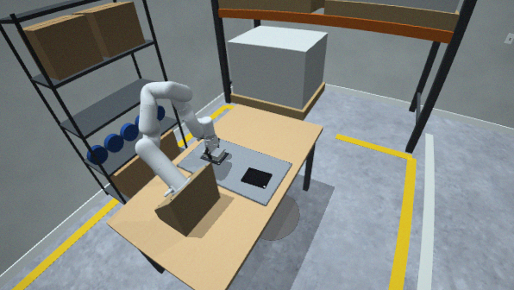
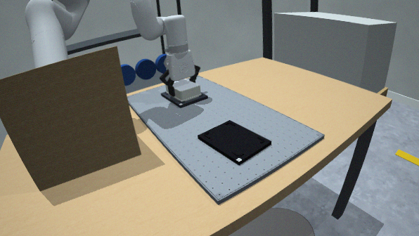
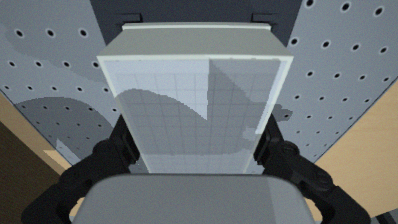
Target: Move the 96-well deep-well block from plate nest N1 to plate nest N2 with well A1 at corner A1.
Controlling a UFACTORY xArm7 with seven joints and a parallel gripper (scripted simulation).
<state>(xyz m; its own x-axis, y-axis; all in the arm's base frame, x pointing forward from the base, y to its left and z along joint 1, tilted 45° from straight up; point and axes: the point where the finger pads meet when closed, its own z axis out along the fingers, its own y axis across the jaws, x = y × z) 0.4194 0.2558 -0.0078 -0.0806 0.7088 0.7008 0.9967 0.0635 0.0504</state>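
The white deep-well block is right at my hand. Round my hand: black nest N2 (36 cm to the right, 3 cm behind, 2 cm below); nest N1 (2 cm below); small white corner mark (45 cm to the right, 7 cm behind, 2 cm below).
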